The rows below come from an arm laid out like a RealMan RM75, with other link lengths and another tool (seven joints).
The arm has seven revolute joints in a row. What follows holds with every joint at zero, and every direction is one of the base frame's. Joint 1 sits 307.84 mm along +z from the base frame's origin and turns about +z. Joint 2 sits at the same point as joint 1 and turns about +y. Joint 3 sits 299.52 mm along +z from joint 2 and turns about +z. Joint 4 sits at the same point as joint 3 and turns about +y. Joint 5 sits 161.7 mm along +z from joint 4 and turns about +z. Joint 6 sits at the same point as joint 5 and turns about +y. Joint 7 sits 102.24 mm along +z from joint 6 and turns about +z. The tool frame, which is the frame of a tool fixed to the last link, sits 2 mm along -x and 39 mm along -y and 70 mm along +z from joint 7; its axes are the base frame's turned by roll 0, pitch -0.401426 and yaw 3.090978 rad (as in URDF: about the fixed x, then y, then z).
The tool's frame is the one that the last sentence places.
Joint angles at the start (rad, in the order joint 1, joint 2, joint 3, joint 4, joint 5, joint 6, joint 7):
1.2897 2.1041 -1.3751 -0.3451 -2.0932 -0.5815 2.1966
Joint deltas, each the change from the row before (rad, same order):
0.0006 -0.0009 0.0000 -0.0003 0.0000 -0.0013 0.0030
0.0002 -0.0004 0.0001 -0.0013 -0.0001 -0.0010 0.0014
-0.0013 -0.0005 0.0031 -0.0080 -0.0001 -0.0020 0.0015
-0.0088 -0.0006 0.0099 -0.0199 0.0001 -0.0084 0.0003
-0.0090 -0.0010 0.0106 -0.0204 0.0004 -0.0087 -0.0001
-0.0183 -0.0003 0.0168 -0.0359 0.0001 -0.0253 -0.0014
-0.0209 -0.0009 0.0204 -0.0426 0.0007 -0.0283 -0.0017
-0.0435 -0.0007 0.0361 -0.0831 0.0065 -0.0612 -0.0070
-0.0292 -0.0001 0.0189 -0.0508 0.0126 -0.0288 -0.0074
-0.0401 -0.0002 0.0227 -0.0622 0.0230 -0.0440 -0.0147
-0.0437 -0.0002 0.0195 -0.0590 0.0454 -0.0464 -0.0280
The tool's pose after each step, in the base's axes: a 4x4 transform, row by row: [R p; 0 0 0 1], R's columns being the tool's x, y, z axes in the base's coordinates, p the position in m. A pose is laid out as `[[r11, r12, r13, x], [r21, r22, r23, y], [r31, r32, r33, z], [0, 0, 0, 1]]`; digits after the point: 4 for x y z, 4 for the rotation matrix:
[[-0.8444, 0.3634, 0.3937, 0.0774], [0.5064, 0.7813, 0.3649, 0.5165], [-0.1750, 0.5075, -0.8437, -0.0380], [0, 0, 0, 1]]
[[-0.8445, 0.3639, 0.3928, 0.0770], [0.5064, 0.7813, 0.3648, 0.5166], [-0.1742, 0.5070, -0.8441, -0.0378], [0, 0, 0, 1]]
[[-0.8468, 0.3652, 0.3867, 0.0753], [0.5047, 0.7812, 0.3674, 0.5170], [-0.1679, 0.5063, -0.8459, -0.0369], [0, 0, 0, 1]]
[[-0.8501, 0.3716, 0.3732, 0.0739], [0.5035, 0.7811, 0.3692, 0.5173], [-0.1543, 0.5018, -0.8511, -0.0352], [0, 0, 0, 1]]
[[-0.8533, 0.3781, 0.3590, 0.0724], [0.5023, 0.7807, 0.3717, 0.5177], [-0.1398, 0.4975, -0.8561, -0.0330], [0, 0, 0, 1]]
[[-0.8575, 0.3877, 0.3381, 0.0715], [0.4994, 0.7851, 0.3664, 0.5165], [-0.1234, 0.4831, -0.8668, -0.0309], [0, 0, 0, 1]]
[[-0.8626, 0.3978, 0.3125, 0.0700], [0.4955, 0.7889, 0.3635, 0.5155], [-0.1019, 0.4684, -0.8776, -0.0274], [0, 0, 0, 1]]
[[-0.8718, 0.4128, 0.2639, 0.0687], [0.4856, 0.7993, 0.3541, 0.5122], [-0.0647, 0.4368, -0.8972, -0.0205], [0, 0, 0, 1]]
[[-0.8768, 0.4223, 0.2301, 0.0684], [0.4797, 0.8020, 0.3558, 0.5105], [-0.0342, 0.4223, -0.9058, -0.0149], [0, 0, 0, 1]]
[[-0.8820, 0.4324, 0.1872, 0.0698], [0.4712, 0.8088, 0.3519, 0.5068], [0.0008, 0.3986, -0.9171, -0.0082], [0, 0, 0, 1]]
[[-0.8879, 0.4402, 0.1332, 0.0711], [0.4580, 0.8193, 0.3451, 0.5015], [0.0428, 0.3674, -0.9291, -0.0015], [0, 0, 0, 1]]

